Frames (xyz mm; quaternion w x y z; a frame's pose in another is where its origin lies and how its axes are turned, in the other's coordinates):
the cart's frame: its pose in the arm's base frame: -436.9 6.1 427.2 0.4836 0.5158 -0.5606 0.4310
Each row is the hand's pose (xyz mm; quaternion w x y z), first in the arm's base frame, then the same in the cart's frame.
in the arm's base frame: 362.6 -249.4 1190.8 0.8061 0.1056 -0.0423 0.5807
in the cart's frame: 794.7 -808.4 50.2 0.7183 -0.0574 0.6855 -0.1040
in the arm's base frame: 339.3 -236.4 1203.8 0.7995 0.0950 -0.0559 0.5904
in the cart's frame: 805.5 -783.7 37.6 0.7215 -0.0596 0.6848 -0.0835
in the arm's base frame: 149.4 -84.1 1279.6 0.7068 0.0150 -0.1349 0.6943
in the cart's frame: 855.7 -578.9 -105.6 0.7244 -0.0262 0.6827 0.0923
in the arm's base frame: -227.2 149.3 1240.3 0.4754 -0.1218 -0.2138 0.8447
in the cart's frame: 779.3 -182.2 -291.8 0.6510 0.0773 0.6513 0.3822
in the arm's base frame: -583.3 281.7 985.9 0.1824 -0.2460 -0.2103 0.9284
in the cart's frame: 506.9 181.0 -346.2 0.4794 0.2168 0.5855 0.6168
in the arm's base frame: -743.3 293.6 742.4 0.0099 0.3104 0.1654 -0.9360
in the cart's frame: 264.7 337.6 -303.1 0.3313 0.3085 0.5311 0.7163
